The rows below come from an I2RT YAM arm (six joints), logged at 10 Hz.
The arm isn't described. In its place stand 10 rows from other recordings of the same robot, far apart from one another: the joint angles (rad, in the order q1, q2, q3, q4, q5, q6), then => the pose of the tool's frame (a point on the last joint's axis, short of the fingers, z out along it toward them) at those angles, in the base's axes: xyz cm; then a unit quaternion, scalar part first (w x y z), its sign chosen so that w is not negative.
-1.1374, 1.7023, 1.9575, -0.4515, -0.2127, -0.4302 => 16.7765, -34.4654, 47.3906, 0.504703, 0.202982, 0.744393, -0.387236
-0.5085, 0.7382, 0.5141, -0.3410, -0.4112, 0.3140 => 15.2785, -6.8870, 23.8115, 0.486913, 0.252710, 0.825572, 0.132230
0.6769, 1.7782, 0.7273, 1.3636, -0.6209, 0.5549 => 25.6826, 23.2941, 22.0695, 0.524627, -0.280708, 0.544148, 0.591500
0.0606, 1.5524, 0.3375, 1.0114, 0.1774, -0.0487 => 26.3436, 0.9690, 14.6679, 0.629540, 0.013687, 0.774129, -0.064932
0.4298, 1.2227, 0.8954, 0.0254, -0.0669, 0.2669 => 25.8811, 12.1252, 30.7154, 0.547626, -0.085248, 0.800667, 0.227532
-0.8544, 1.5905, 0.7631, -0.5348, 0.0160, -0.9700 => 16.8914, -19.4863, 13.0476, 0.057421, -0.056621, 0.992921, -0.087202
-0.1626, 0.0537, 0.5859, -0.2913, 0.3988, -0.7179 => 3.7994, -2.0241, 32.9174, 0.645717, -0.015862, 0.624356, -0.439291
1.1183, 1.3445, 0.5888, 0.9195, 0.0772, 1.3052 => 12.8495, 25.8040, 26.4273, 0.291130, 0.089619, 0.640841, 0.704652
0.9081, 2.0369, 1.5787, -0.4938, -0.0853, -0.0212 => 27.3491, 35.5365, 20.5607, 0.257359, -0.438050, 0.844938, 0.167208
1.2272, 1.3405, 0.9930, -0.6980, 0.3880, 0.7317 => 10.1670, 24.4182, 25.0978, 0.296588, -0.183845, 0.930931, 0.107718
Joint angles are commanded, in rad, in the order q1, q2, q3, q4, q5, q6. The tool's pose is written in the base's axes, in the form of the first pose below.
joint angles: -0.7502 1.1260 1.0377 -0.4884 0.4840 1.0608
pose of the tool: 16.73, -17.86, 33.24, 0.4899, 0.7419, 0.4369, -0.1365
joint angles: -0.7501 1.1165 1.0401 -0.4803 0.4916 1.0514
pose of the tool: 16.60, -17.76, 33.62, 0.4976, 0.7380, 0.4340, -0.1396
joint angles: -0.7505 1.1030 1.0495 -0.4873 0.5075 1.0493
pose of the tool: 16.29, -17.56, 34.18, 0.5040, 0.7367, 0.4269, -0.1451
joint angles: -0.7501 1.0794 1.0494 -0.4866 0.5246 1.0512
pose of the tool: 15.85, -17.21, 34.71, 0.5139, 0.7352, 0.4162, -0.1487
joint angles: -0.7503 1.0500 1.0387 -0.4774 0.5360 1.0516
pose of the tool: 15.34, -16.79, 35.06, 0.5251, 0.7326, 0.4063, -0.1499
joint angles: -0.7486 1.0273 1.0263 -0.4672 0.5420 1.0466
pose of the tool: 15.00, -16.44, 35.21, 0.5329, 0.7291, 0.4021, -0.1506
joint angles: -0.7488 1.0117 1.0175 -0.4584 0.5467 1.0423
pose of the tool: 14.75, -16.23, 35.31, 0.5387, 0.7266, 0.3985, -0.1517
